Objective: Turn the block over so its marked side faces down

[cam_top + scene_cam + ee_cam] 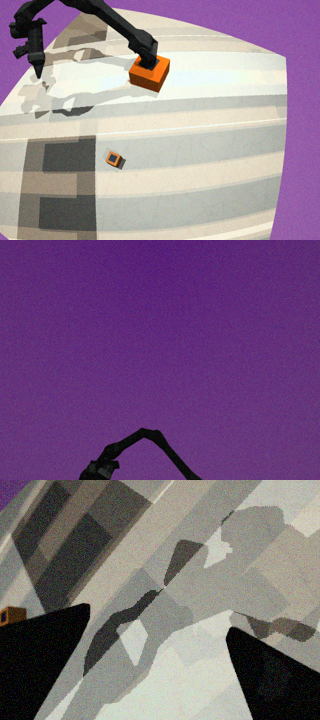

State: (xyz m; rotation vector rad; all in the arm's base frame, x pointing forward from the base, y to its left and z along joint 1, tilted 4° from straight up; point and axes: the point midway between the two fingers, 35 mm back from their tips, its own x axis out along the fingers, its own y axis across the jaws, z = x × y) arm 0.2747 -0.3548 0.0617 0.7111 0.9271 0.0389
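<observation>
My gripper tip is 43 cm to the right of the block, 10 cm above it and 9 cm short of it.
</observation>
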